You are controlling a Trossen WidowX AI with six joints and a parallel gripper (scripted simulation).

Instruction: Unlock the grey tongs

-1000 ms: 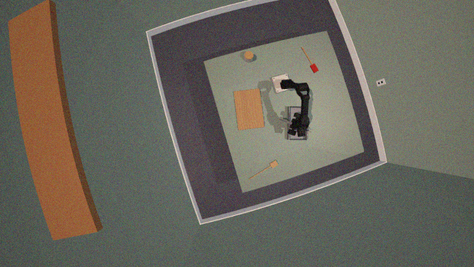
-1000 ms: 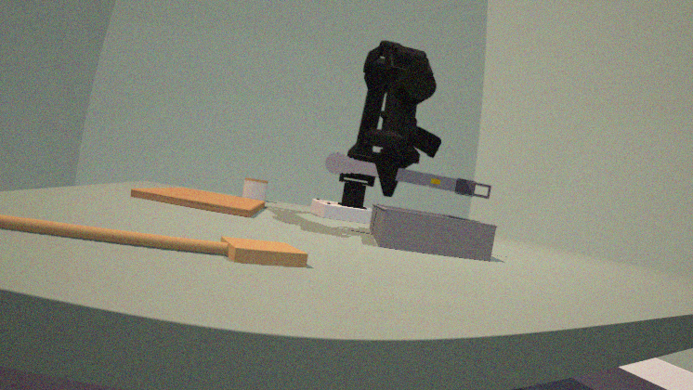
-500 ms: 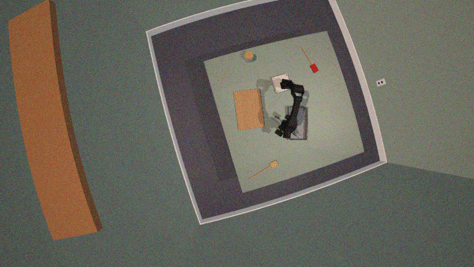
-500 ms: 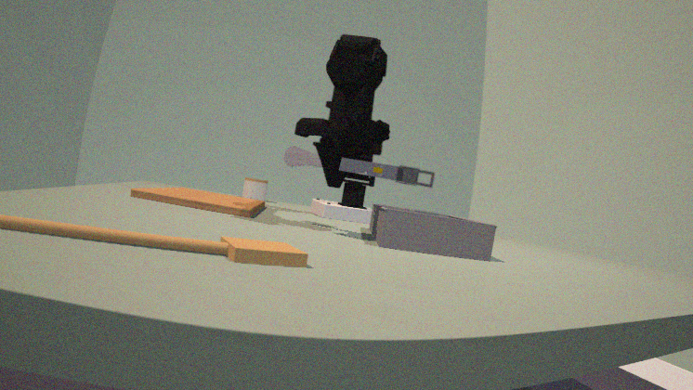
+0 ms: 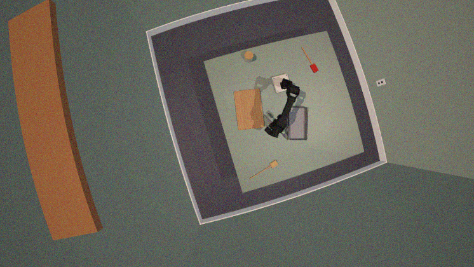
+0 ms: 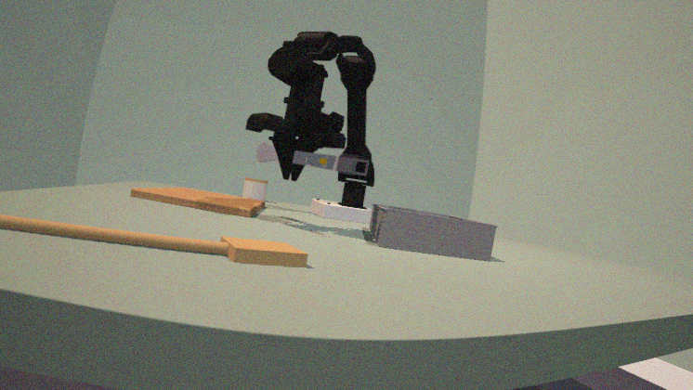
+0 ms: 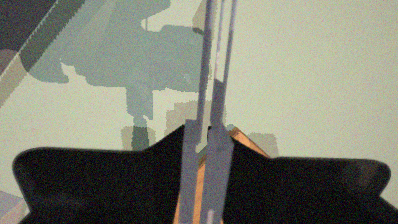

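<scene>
My gripper tip is 190 mm past the wooden board, 160 mm to the left of it and 70 mm above it. The rest, counted from my gripper tip: yellow lock piece (70 mm ahead, 40 mm to the left, 40 mm above); grey roasting tin (40 mm ahead, 240 mm to the left, 50 mm below); small cork-coloured cylinder (670 mm behind, 40 mm to the right, 40 mm below).
</scene>
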